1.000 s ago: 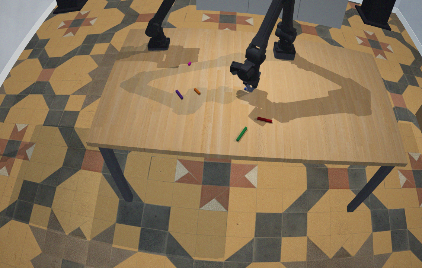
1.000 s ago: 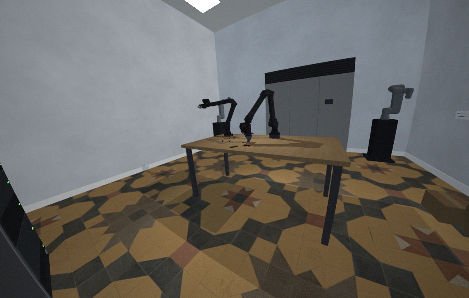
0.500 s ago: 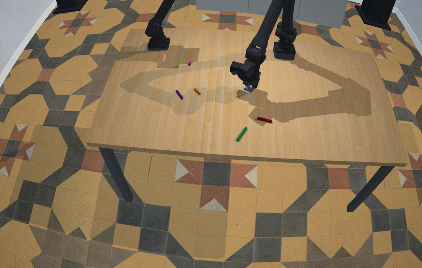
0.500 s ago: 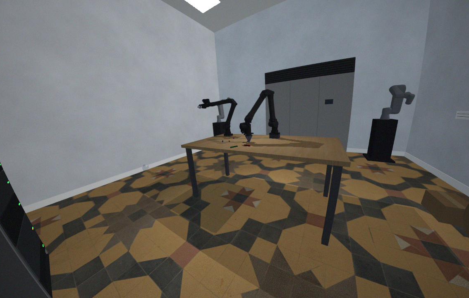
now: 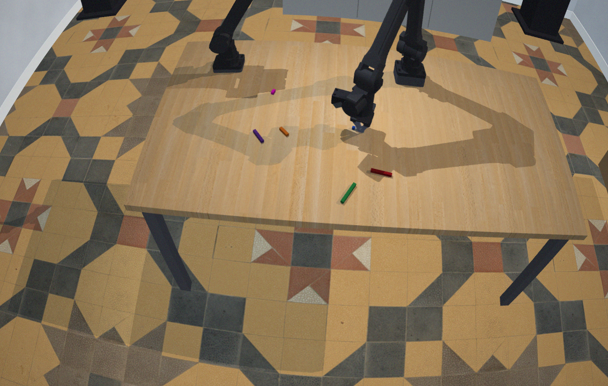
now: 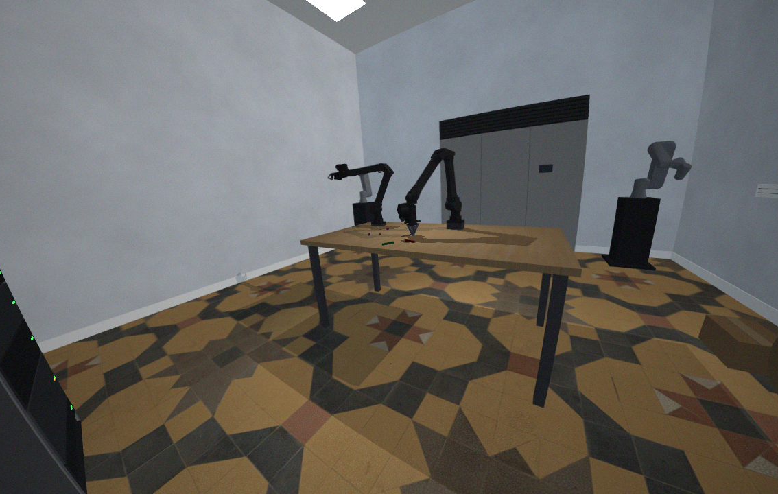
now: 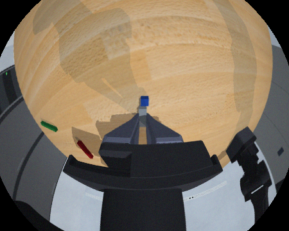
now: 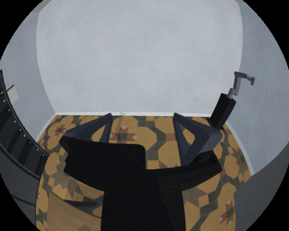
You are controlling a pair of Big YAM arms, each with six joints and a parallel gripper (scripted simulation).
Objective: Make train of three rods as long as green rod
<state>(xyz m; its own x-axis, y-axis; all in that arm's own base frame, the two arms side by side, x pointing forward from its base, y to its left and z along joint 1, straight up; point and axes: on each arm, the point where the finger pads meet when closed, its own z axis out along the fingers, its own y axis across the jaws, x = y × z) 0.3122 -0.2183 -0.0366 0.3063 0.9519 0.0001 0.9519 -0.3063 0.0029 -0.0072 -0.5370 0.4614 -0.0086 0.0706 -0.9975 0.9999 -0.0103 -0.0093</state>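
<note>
Now: left hand right at the grey rod. Round my left hand: green rod (26 cm ahead, 4 cm to the right, 1 cm below); then blue rod (1 cm behind, 2 cm to the right, 1 cm below); then red rod (17 cm ahead, 7 cm to the left, 1 cm below).
</note>
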